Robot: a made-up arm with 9 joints. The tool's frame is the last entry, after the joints. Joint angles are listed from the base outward.
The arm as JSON. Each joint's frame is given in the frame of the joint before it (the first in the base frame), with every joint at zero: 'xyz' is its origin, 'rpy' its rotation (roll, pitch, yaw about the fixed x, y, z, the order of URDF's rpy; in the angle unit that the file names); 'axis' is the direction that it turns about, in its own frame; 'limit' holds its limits. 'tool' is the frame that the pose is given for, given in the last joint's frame.
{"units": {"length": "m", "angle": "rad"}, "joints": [
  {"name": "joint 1", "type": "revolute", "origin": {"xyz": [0.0, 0.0, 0.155], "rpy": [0.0, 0.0, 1.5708]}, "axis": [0.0, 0.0, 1.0], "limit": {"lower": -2.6, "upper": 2.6}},
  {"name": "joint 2", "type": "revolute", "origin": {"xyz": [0.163, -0.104, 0.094], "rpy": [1.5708, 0.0, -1.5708]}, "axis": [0.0, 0.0, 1.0], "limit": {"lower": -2.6, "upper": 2.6}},
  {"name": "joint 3", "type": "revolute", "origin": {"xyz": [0.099, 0.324, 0.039], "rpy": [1.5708, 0.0, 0.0]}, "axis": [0.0, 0.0, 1.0], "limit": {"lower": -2.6, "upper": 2.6}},
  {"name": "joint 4", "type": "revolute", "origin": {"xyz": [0.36, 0.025, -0.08], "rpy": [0.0, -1.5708, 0.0]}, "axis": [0.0, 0.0, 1.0], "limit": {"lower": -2.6, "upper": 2.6}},
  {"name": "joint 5", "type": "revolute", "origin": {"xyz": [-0.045, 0.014, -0.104], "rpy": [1.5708, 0.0, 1.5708]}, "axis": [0.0, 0.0, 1.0], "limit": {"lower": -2.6, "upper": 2.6}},
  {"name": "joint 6", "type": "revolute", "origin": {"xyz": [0.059, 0.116, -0.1], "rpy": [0.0, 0.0, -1.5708]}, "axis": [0.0, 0.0, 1.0], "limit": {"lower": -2.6, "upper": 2.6}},
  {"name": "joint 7", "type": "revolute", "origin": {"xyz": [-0.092, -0.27, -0.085], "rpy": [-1.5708, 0.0, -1.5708]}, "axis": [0.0, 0.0, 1.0], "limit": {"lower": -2.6, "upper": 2.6}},
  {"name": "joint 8", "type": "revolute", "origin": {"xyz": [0.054, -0.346, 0.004], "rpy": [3.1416, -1.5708, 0.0]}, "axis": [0.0, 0.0, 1.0], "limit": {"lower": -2.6, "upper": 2.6}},
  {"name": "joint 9", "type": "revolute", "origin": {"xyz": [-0.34, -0.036, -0.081], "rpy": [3.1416, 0.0, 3.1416]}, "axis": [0.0, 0.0, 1.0], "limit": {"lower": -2.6, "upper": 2.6}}
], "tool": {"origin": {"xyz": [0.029, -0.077, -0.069], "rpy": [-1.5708, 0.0, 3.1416]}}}
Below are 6 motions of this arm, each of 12 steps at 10 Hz.
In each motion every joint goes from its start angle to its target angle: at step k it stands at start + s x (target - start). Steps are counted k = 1, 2, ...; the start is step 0. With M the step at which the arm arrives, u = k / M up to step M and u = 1 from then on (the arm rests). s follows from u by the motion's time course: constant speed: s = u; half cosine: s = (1 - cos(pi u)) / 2; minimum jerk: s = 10 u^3 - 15 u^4 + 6 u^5.
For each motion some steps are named. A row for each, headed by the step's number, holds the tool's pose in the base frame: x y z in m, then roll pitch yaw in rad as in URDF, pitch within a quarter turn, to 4 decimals.
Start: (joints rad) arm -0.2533 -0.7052 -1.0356 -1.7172 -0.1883 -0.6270 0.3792 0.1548 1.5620
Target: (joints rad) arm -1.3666 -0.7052 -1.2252 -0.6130 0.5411 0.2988 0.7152 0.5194 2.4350
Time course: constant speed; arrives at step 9
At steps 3, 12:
3: 0.3625 -0.3662 0.7228 1.4705 0.8962 -1.1855
12: 0.7044 -0.3926 0.9895 0.5672 -0.1947 -2.3704

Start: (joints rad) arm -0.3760 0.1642 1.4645 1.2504 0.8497 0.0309 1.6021 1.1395 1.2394
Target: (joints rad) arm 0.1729 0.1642 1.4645 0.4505 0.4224 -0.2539 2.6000 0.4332 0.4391
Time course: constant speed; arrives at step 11
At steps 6, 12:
6: 0.6019 -0.0278 0.6398 1.5779 -0.3063 -1.9988
12: 0.4730 0.2770 0.8850 2.3197 -0.0606 -1.4592

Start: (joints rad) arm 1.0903 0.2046 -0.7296 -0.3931 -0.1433 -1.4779 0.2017 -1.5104 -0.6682
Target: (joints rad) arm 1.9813 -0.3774 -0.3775 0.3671 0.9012 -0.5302 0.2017 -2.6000 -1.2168
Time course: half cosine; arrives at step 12
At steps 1, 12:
1: 0.1648 0.2112 0.1930 0.1007 -1.0948 -2.8980
12: -0.7611 0.3436 0.0081 -0.2940 -1.1174 2.3092

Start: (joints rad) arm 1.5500 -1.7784 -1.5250 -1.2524 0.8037 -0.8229 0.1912 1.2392 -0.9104
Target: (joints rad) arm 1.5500 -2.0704 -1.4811 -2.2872 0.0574 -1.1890 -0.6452 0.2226 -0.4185
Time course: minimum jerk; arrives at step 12
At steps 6, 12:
6: -0.0649 0.4359 -0.2020 -2.7499 -1.0071 2.2188
12: -0.1214 0.2131 0.2280 -3.0824 0.4369 2.3696

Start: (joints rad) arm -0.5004 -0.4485 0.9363 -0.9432 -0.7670 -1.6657 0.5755 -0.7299 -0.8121
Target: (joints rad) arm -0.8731 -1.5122 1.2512 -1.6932 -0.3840 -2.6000 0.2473 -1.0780 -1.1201
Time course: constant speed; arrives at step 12
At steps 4, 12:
4: -0.2129 -0.2570 -0.1765 0.2456 -0.4841 0.7977
12: -0.2779 -0.2126 -0.3723 0.1152 -0.3020 0.5576

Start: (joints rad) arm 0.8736 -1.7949 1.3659 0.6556 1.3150 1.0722 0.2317 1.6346 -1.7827
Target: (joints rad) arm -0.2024 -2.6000 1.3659 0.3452 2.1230 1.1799 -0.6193 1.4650 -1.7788
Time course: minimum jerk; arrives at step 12
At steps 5, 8, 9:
5: 0.7195 -0.1239 -0.1573 0.5119 0.5645 -1.4651
8: 0.4266 -0.3969 -0.2598 0.7446 0.2447 -1.6388
9: 0.3366 -0.4298 -0.2790 0.7885 0.1887 -1.6782

